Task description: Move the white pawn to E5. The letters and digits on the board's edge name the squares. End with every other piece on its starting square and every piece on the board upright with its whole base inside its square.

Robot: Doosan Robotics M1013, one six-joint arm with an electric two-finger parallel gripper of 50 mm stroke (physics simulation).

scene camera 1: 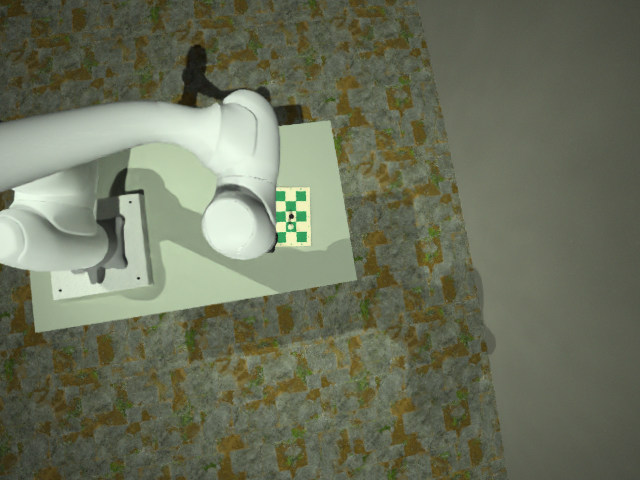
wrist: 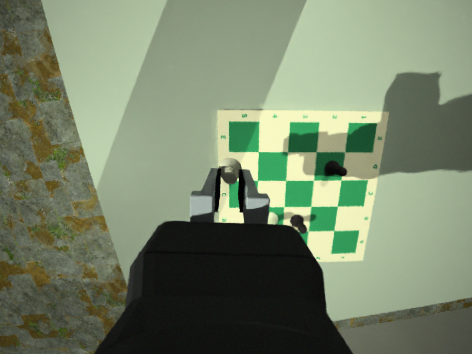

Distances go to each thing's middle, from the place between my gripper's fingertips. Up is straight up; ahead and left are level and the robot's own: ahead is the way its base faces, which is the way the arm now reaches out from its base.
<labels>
I see the chessboard point(scene camera 1: 293, 200) 6 cm ahead of my hand, 9 cm to the left of it and 11 cm below it.
</labels>
